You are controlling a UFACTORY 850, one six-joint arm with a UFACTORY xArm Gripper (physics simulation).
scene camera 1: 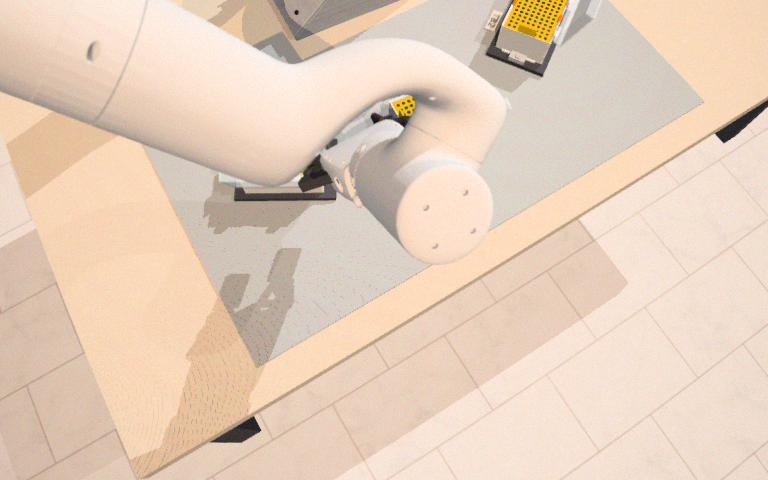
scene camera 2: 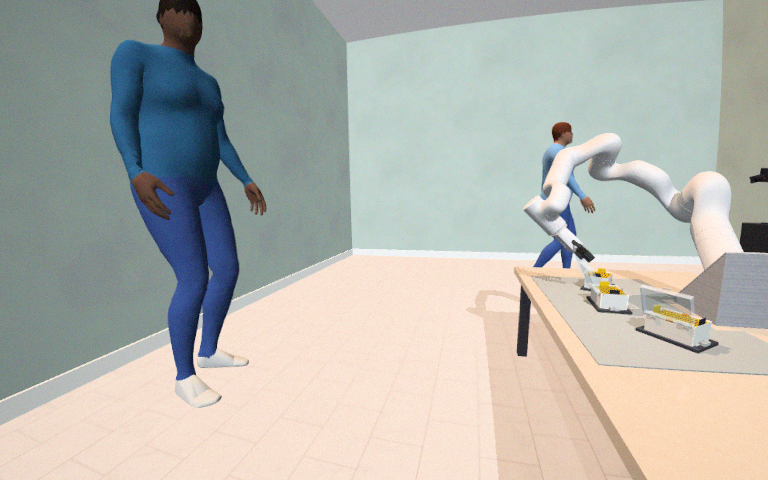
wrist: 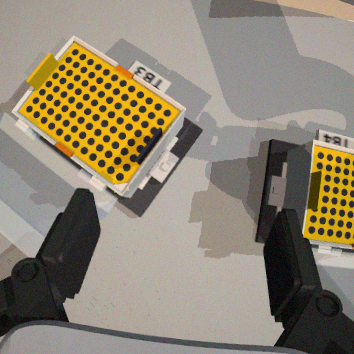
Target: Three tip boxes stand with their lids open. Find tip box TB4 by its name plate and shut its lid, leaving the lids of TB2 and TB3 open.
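Tip box TB4 [wrist: 335, 195] [scene camera 1: 403, 105] [scene camera 2: 610, 298], with yellow perforated top, is at the right edge of the wrist view, name plate [wrist: 335, 138] above it; its translucent lid [wrist: 336, 285] is open. TB3 [wrist: 100, 115] [scene camera 2: 600, 277] is at upper left in the wrist view, its clear lid [wrist: 40, 167] open. TB2 [scene camera 1: 532, 28] [scene camera 2: 676, 325] stands apart, lid [scene camera 1: 578, 19] [scene camera 2: 668, 300] upright. My gripper [wrist: 182, 219] [scene camera 2: 583, 251] is open and empty, above the boxes; its right finger overlaps TB4's latch-end corner in the wrist view. The arm hides most of TB4 and TB3 in scene camera 1.
The boxes stand on a grey mat [scene camera 1: 611, 84] [scene camera 2: 600, 339] on a wooden table [scene camera 1: 73, 249] [scene camera 2: 707, 418]. A grey pedestal [scene camera 1: 334, 14] [scene camera 2: 741, 288] stands at the arm's base. One person [scene camera 2: 169, 113] stands away from the table; another [scene camera 2: 548, 161] is behind the arm.
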